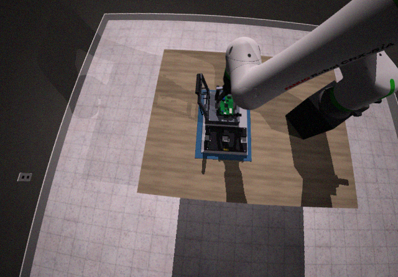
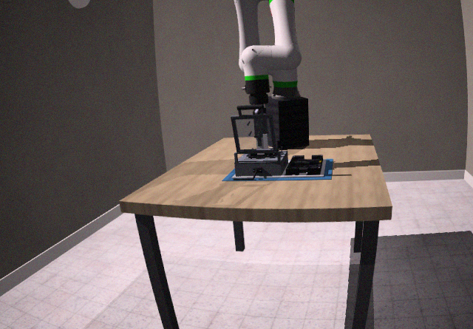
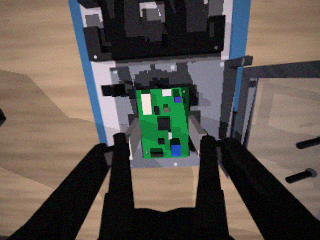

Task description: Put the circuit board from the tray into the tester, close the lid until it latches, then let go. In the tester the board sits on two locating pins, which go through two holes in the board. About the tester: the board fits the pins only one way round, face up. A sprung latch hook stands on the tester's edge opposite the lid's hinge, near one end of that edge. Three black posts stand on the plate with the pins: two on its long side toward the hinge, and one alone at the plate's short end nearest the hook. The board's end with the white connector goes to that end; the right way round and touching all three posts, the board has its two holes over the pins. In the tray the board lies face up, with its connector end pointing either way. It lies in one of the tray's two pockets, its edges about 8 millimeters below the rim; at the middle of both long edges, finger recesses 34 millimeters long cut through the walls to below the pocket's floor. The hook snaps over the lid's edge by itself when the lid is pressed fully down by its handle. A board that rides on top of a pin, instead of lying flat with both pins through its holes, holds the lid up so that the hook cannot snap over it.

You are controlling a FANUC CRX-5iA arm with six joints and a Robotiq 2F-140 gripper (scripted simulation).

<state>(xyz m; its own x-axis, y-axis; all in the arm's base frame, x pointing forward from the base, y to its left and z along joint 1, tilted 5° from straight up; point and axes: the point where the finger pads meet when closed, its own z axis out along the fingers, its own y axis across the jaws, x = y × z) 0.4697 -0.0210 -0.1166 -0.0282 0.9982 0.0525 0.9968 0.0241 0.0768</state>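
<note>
Right now the green circuit board is 20 mm below my hand. From my hand the other things lie so: lid (120 mm ahead, 80 mm above); tester (40 mm to the left, 30 mm ahead, 10 mm above).
</note>
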